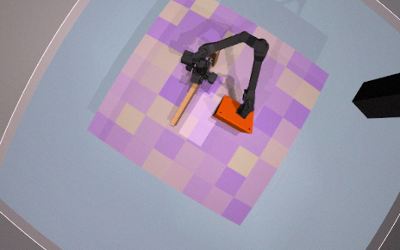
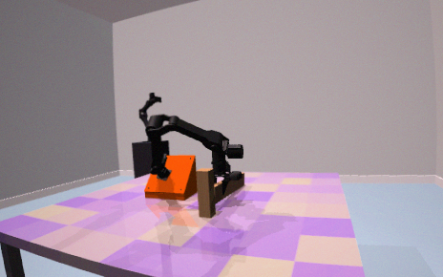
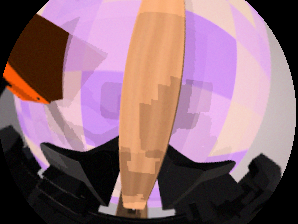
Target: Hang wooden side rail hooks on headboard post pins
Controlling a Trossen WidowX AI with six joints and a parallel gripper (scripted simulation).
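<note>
My gripper tip is now 14 cm to the left of the wooden headboard post, 4 cm below it and 2 cm short of it.
</note>
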